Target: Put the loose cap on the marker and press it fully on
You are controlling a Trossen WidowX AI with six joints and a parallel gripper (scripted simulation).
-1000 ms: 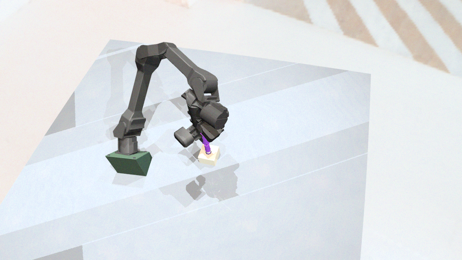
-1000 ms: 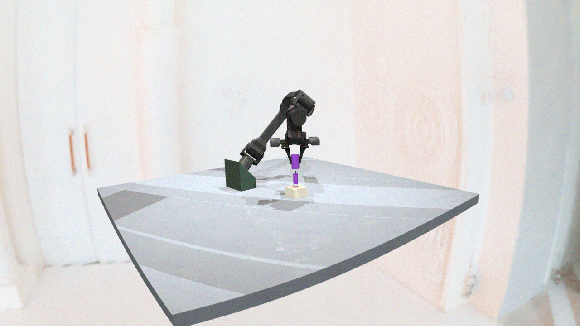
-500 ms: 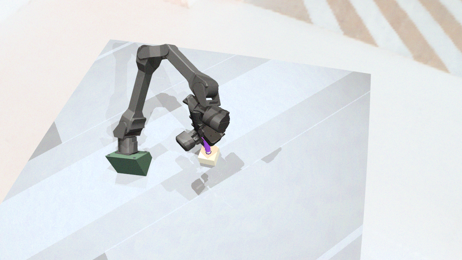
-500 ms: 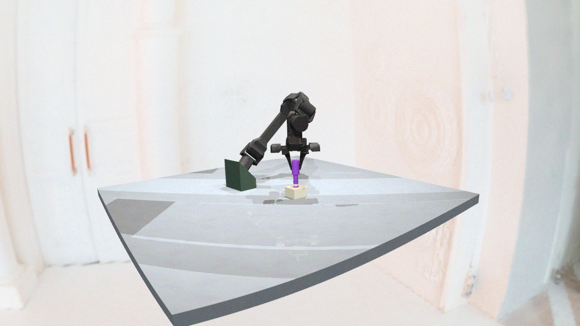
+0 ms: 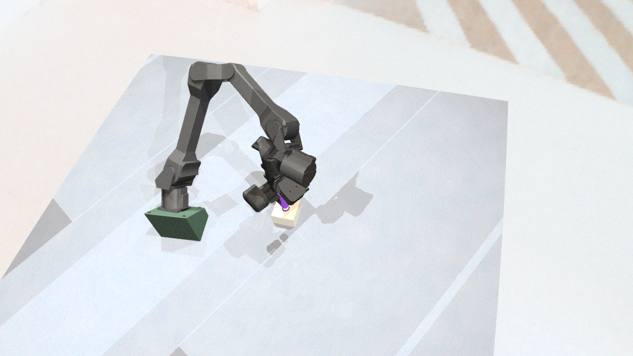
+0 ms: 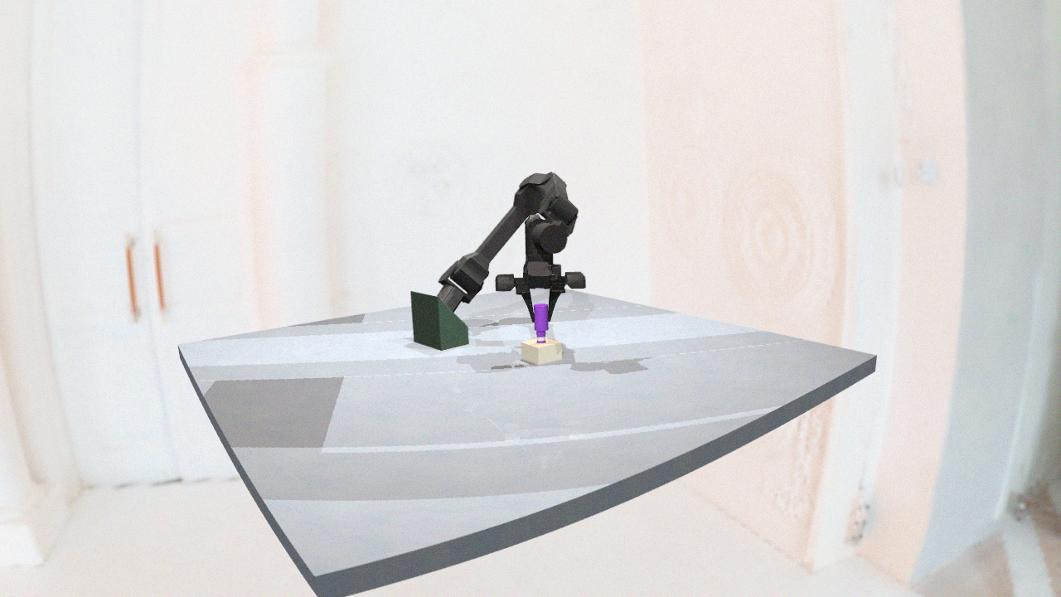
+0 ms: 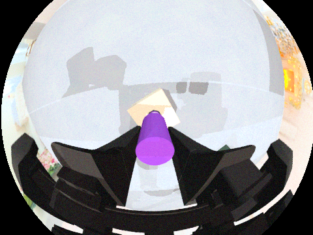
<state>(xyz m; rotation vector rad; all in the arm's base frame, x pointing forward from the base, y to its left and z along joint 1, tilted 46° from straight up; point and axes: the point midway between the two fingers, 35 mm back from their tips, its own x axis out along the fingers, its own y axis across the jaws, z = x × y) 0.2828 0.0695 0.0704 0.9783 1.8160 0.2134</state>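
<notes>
The cream holder block lies 6 cm below my gripper tip. The rest, counted from my gripper tip: purple cap 1 cm above.
</notes>
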